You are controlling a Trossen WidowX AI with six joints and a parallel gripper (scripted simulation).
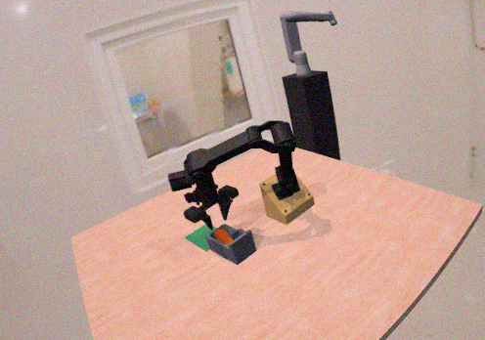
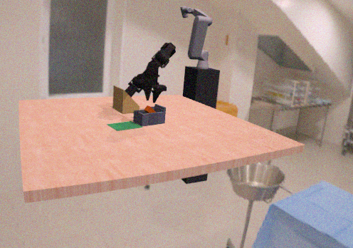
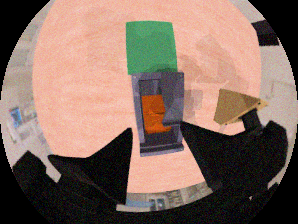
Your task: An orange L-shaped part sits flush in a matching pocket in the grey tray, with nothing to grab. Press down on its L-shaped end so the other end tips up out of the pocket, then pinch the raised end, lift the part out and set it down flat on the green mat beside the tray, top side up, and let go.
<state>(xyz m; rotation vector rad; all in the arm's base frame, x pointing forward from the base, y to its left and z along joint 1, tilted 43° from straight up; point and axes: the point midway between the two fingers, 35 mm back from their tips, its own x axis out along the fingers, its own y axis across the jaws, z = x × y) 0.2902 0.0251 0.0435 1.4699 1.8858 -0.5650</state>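
My gripper tip is now 8 cm above the orange L-shaped part, 3 cm to the right of it and 2 cm past it. Also, from my gripper tip: green mat (15 cm to the right, 14 cm below, 2 cm ahead).
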